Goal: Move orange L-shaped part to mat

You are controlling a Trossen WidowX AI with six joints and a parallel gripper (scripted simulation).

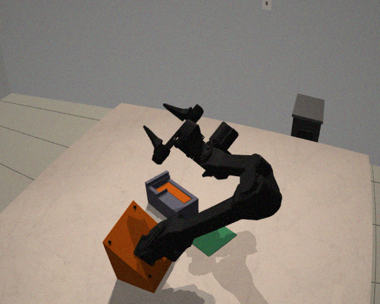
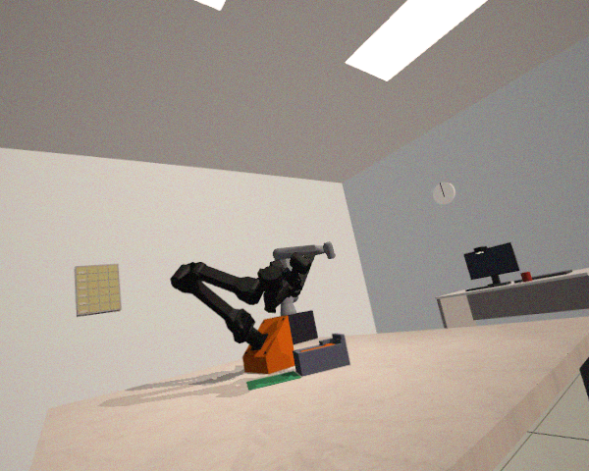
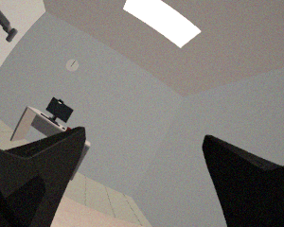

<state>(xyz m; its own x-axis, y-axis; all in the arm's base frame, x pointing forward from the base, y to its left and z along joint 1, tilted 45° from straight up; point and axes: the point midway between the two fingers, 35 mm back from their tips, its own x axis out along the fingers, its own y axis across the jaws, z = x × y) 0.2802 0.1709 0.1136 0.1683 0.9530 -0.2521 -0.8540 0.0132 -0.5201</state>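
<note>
Right now the orange L-shaped part is 3 cm to the right of my gripper tip and 28 cm below it. Round my gripper tip: green mat (8 cm behind, 17 cm to the right, 35 cm below).
</note>
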